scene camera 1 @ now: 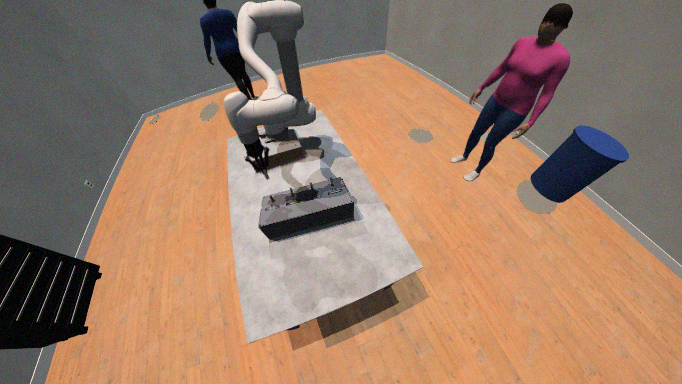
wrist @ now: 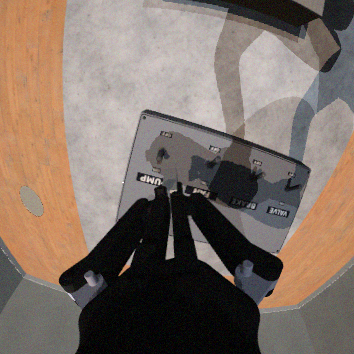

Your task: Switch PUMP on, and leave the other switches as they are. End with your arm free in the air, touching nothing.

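Seen in the pictures: gripper, fingertip midpoint: [scene camera 1: 267, 177] [wrist: 171, 176]; arm's base at its link origin: [scene camera 1: 277, 134].
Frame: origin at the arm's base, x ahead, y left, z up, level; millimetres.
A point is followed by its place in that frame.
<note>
The grey switch box [scene camera 1: 309, 221] @[z -14, x 798, y 153 mm] [wrist: 133, 167] @[z 9, x 669, y -89 mm] stands on the table. Its PUMP lever [scene camera 1: 272, 199] @[z 7, x 619, y -36 mm] [wrist: 161, 154] @[z 25, x 609, y -36 mm] is the leftmost, between its OFF and ON labels; its tilt is too small and shaded to tell. The FAN lever [scene camera 1: 292, 192] @[z 9, x 602, y 84 mm] [wrist: 212, 162] @[z 18, x 592, y 75 mm], BRAKE lever [scene camera 1: 311, 187] @[z 10, x 596, y 197 mm] [wrist: 256, 174] @[z 11, x 586, y 193 mm] and VALVE lever [scene camera 1: 332, 182] @[z 9, x 591, y 323 mm] [wrist: 291, 186] @[z 8, x 583, y 314 mm] stand to its right. My gripper [scene camera 1: 266, 175] @[z 152, x 583, y -15 mm] [wrist: 171, 176] @[z 152, x 583, y -15 mm] is shut and empty. It hangs in the air behind the box's left end, apart from the levers. In the wrist view the fingers partly cover the PUMP and FAN labels.
The table [scene camera 1: 320, 260] @[z -96, x 992, y 167 mm] [wrist: 105, 75] @[z -96, x 496, y -239 mm] carries the box. A brown block [scene camera 1: 286, 152] @[z -12, x 220, y 63 mm] lies near the arm's base. A person in pink [scene camera 1: 532, 75] and a blue barrel [scene camera 1: 575, 165] stand right, a person in blue [scene camera 1: 220, 32] behind the arm, and a black slatted object [scene camera 1: 45, 295] at left.
</note>
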